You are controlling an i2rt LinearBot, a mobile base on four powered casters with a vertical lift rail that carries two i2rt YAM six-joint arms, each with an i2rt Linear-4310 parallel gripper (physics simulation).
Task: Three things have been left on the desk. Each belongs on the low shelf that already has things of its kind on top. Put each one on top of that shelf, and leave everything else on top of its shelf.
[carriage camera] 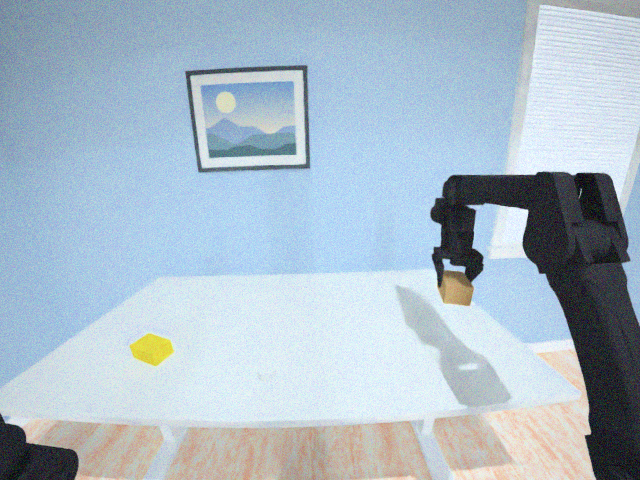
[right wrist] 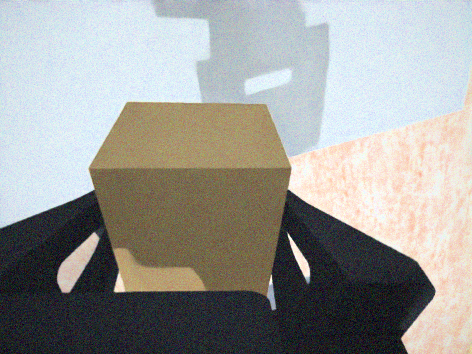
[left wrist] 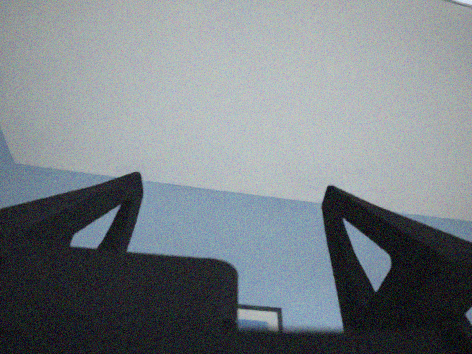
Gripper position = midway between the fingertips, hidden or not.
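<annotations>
The left wrist view shows my left gripper (233, 189), while my right gripper is out of frame in the left wrist view. In the carriage camera view I see my right gripper (452, 287), and my left gripper is out of frame in the carriage camera view. The right wrist view shows my right gripper (199, 187), whereas my left gripper is out of frame in the right wrist view. On a white desk, (right wrist: 326, 79) and (carriage camera: 493, 369) are the same spot.
</annotations>
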